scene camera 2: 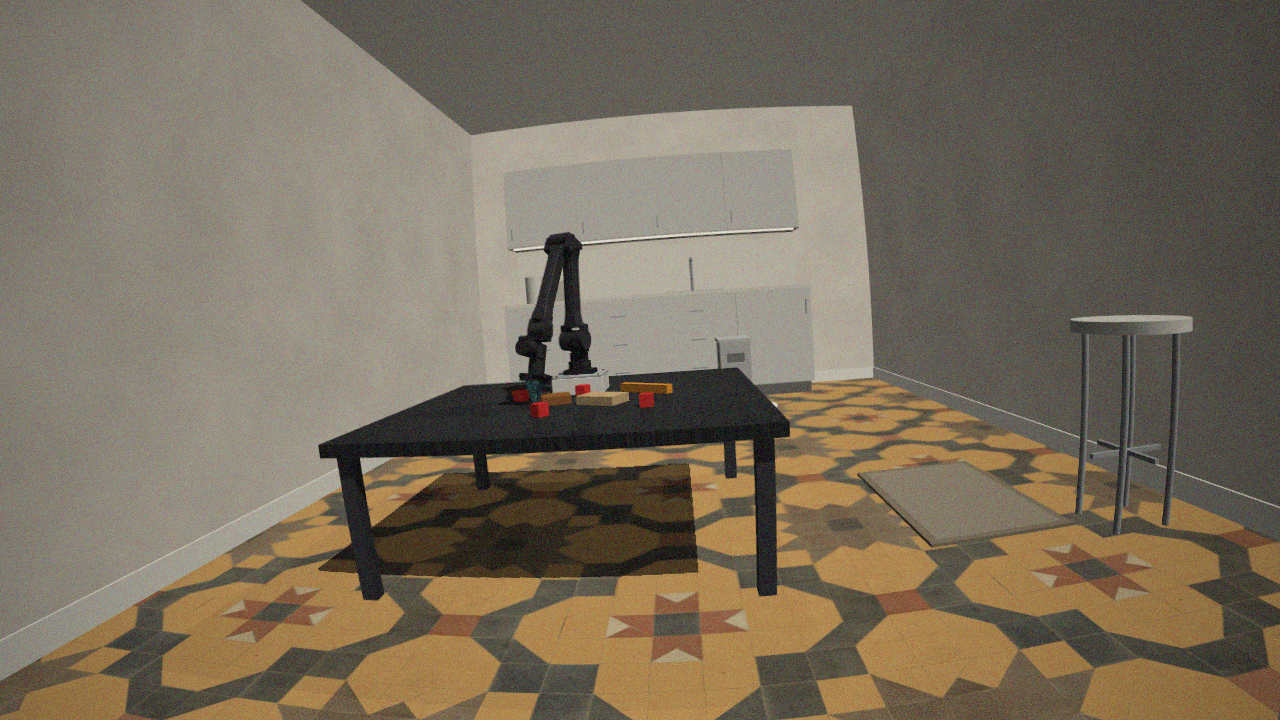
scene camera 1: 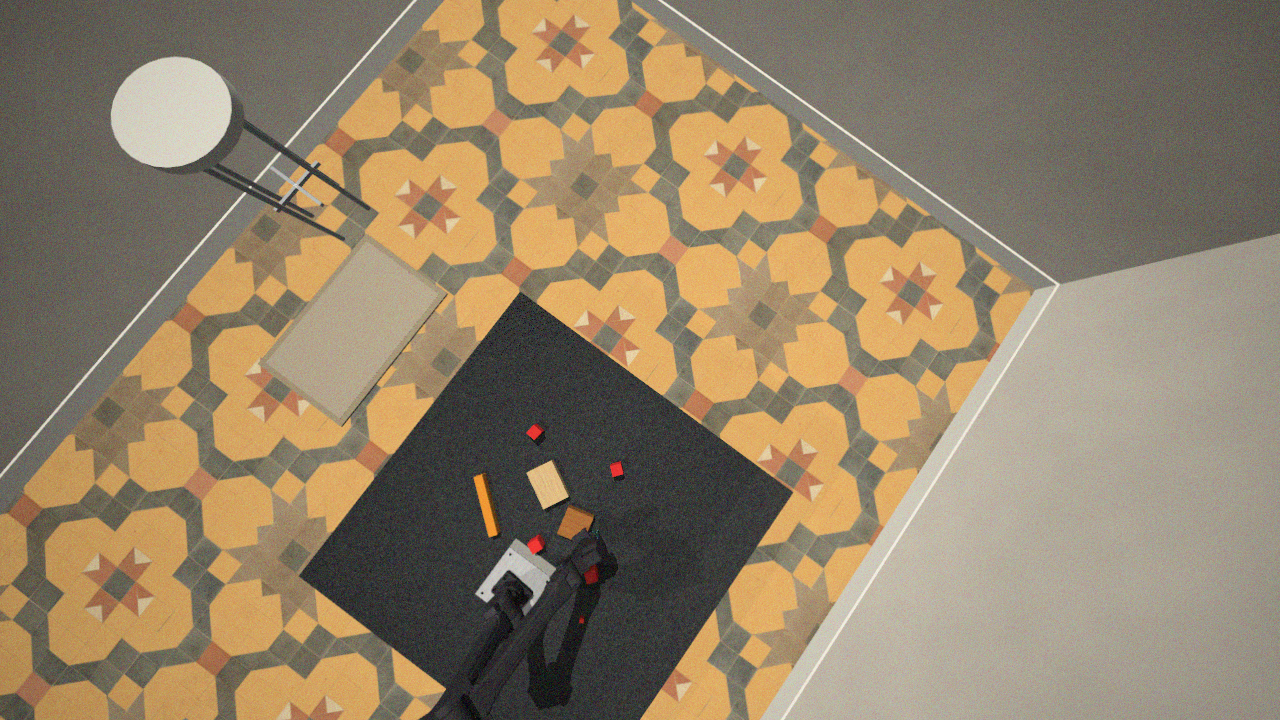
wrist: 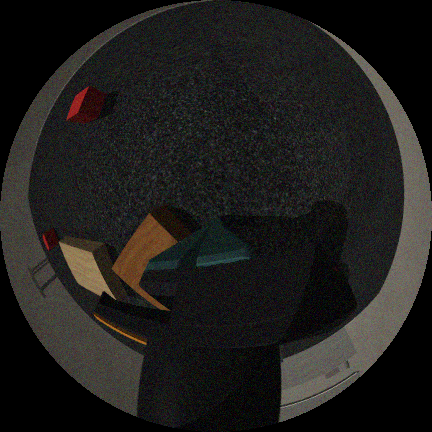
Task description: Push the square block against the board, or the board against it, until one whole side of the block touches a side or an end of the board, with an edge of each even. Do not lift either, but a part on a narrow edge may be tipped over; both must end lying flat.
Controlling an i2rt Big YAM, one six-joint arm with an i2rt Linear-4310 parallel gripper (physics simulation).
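Frame: origin at the arm's base, x left, y down, z back, level; metres.
Seen in the pictures: gripper, fingertip midpoint: (scene camera 1: 596, 530) (wrist: 218, 222); arm's base at its link origin: (scene camera 2: 580, 373) (scene camera 1: 513, 590).
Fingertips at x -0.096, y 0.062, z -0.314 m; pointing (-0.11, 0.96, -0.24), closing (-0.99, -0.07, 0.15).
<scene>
Offsets run from my fingertips to a thing's top centre.
The brown square block {dy -0.023, dx +0.074, dz +0.028 m} (scene camera 1: 575, 522) (scene camera 2: 556, 398) (wrist: 145, 247) lies flat on the black table. The pale wooden board {dy -0.023, dx +0.248, dz -0.013 m} (scene camera 1: 546, 484) (scene camera 2: 601, 398) (wrist: 85, 270) lies flat beside it, turned at a different angle. Their nearest corners are close; a whole side does not meet the board. My gripper (scene camera 1: 597, 535) (scene camera 2: 533, 394) (wrist: 218, 222) is shut and empty, with its teal fingertips low beside the block, on the side away from the board. In the wrist view the fingers cover part of the block, so I cannot tell whether they touch it.
An orange bar {dy -0.024, dx +0.365, dz +0.187 m} (scene camera 1: 486, 505) (scene camera 2: 646, 387) (wrist: 120, 330) lies beyond the board. Red cubes stand around: one {dy -0.033, dx +0.094, dz -0.220 m} (scene camera 1: 616, 469) (scene camera 2: 539, 409) (wrist: 86, 105), another {dy -0.033, dx +0.412, dz -0.123 m} (scene camera 1: 534, 432) (scene camera 2: 646, 399) (wrist: 50, 239), one {dy -0.033, dx +0.136, dz +0.172 m} (scene camera 1: 535, 544) (scene camera 2: 582, 389) by my base plate (scene camera 1: 535, 564), and one {dy -0.033, dx -0.087, dz +0.121 m} (scene camera 1: 590, 574) (scene camera 2: 520, 394) under the arm.
</scene>
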